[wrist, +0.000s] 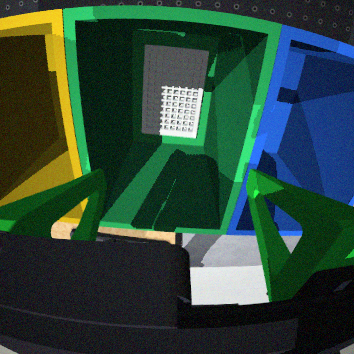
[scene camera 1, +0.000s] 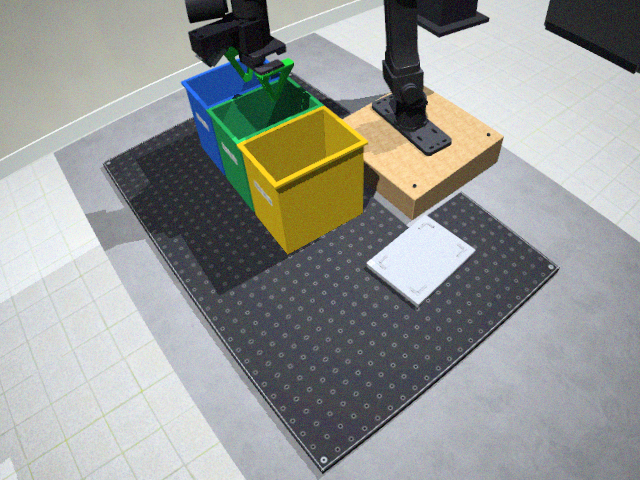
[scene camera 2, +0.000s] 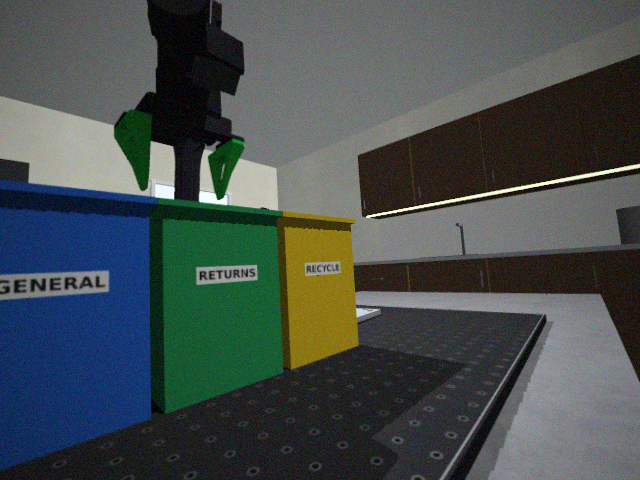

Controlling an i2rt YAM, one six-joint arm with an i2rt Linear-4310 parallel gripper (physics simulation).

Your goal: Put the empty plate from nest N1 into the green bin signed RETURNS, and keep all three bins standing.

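Frame: origin at the arm's base, x back, y left, z down, level; metres.
Seen in the pictures: gripper, fingertip midpoint: [wrist: 175,177] [scene camera 1: 261,90] [scene camera 2: 185,195]; arm's base, origin of the base link: [scene camera 1: 410,124].
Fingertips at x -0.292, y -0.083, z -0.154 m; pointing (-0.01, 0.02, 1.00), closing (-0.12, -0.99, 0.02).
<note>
Pixels of each thing's middle, then the offset from my fingertips to it. Level surfaces: height alone.
- white gridded plate, body centre: [wrist: 172,93] dz +0.200, dx -0.004, dy +0.009 m
- green bin, body centre: [wrist: 168,109] [scene camera 2: 197,293] [scene camera 1: 269,144] dz +0.120, dx -0.004, dy +0.010 m
- blue bin, body centre: [scene camera 2: 51,307] [wrist: 280,122] [scene camera 1: 239,113] dz +0.120, dx -0.009, dy -0.120 m
- yellow bin, body centre: [wrist: 56,105] [scene camera 2: 285,284] [scene camera 1: 305,180] dz +0.120, dx +0.001, dy +0.141 m
- white nest with corner brackets, body centre: [scene camera 1: 422,257] dz +0.203, dx +0.113, dy +0.348 m
- dark perforated board, its level: dz +0.210 m
The white gridded plate [wrist: 181,111] lies at the bottom of the green bin in the wrist view, partly in shadow. The green bin [scene camera 1: 235,175] [scene camera 2: 222,330] [wrist: 175,15] stands upright in the middle of the row, signed RETURNS. The blue bin [scene camera 1: 204,139] [scene camera 2: 77,351] [wrist: 320,90], signed GENERAL, and the yellow bin [scene camera 1: 320,196] [scene camera 2: 320,310] [wrist: 55,45], signed RECYCLE, stand upright on either side of it. My gripper [scene camera 1: 261,89] [scene camera 2: 182,193] [wrist: 175,177] is open and empty above the green bin. A white nest with corner brackets [scene camera 1: 421,258] holds no plate; its label is not readable.
The arm's base stands on a wooden block [scene camera 1: 454,124] behind the bins. The bins stand close together on a dark perforated board [scene camera 1: 310,361] [scene camera 2: 289,428]. Its raised edge runs along the outside. Kitchen cabinets [scene camera 2: 439,165] are in the background.
</note>
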